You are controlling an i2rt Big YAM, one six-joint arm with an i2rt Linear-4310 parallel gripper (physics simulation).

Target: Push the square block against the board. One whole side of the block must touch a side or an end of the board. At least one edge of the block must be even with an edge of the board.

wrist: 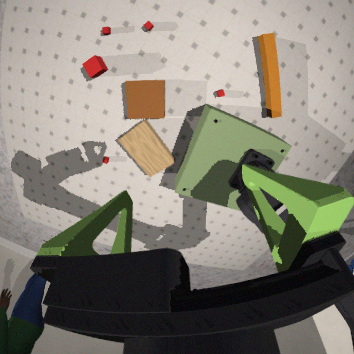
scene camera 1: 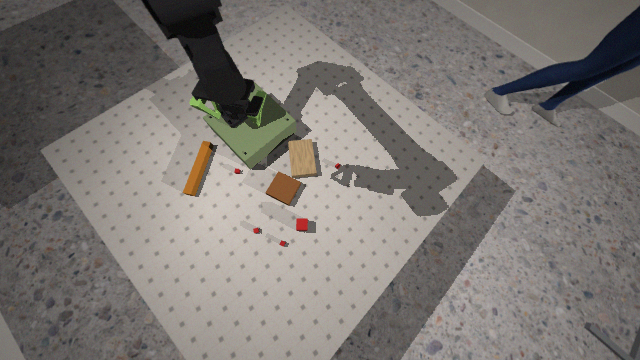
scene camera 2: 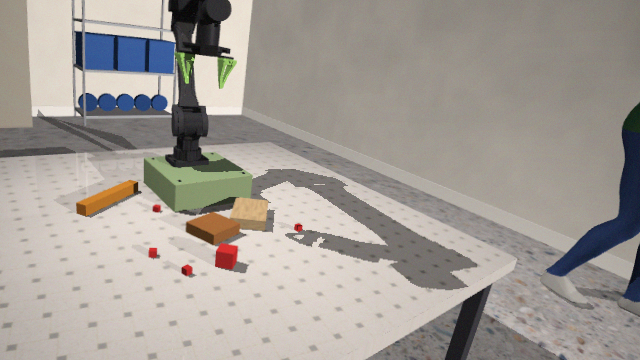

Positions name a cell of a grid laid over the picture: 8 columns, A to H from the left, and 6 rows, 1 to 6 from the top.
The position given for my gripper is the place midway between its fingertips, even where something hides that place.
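Note:
Gripper (scene camera 2: C2) open, holding nothing; it is my gripper. On the table rest a light wooden block (scene camera 2: D4) (wrist: D3) (scene camera 1: D3), a brown square block (scene camera 2: C4) (wrist: D2) (scene camera 1: D4) and an orange board (scene camera 2: B4) (wrist: G1) (scene camera 1: C4).

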